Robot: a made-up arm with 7 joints. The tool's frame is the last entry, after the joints.
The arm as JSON. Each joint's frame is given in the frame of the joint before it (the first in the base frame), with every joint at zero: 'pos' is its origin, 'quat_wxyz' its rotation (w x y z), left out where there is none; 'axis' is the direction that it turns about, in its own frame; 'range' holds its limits. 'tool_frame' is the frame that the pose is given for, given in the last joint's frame.
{
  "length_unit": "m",
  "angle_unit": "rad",
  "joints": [
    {
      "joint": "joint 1",
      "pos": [
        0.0,
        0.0,
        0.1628
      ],
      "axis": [
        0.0,
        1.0,
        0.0
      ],
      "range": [
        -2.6,
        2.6
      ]
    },
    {
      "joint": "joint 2",
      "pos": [
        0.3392,
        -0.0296,
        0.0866
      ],
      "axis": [
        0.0,
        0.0,
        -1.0
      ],
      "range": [
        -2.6,
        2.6
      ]
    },
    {
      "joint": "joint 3",
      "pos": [
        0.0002,
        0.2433,
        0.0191
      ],
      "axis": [
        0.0,
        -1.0,
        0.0
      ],
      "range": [
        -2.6,
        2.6
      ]
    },
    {
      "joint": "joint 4",
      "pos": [
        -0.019,
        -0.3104,
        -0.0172
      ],
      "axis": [
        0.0,
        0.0,
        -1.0
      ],
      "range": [
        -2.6,
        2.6
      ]
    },
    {
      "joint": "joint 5",
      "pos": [
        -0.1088,
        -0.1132,
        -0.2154
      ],
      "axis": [
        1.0,
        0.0,
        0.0
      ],
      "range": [
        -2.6,
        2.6
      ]
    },
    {
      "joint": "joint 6",
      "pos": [
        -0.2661,
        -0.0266,
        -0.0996
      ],
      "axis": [
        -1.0,
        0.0,
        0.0
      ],
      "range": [
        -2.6,
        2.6
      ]
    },
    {
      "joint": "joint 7",
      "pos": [
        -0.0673,
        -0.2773,
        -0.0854
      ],
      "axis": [
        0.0,
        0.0,
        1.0
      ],
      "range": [
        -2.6,
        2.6
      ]
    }
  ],
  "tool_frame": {
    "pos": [
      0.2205,
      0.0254,
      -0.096
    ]
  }
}
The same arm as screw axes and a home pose.
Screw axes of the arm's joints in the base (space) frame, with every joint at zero. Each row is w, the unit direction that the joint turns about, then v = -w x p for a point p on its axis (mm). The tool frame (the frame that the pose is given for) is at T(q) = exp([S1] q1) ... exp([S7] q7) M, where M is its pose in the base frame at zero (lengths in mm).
S1: w 0 1 0 v -162.8 0 0
S2: w 0 0 -1 v 29.6 339.2 0
S3: w 0 -1 0 v 268.5 0 -339.4
S4: w 0 0 -1 v 96.7 320.4 0
S5: w 1 0 0 v 0 35.9 209.9
S6: w -1 0 0 v 0 63.7 -236.5
S7: w 0 0 1 v -513.8 121.8 0
M =
1 0 0 98.7
0 1 0 -488.4
0 0 1 -245.1
0 0 0 1
Joint limits (deg, base to tool): -148.97..148.97 -148.97..148.97 -148.97..148.97 -148.97..148.97 -148.97..148.97 -148.97..148.97 -148.97..148.97

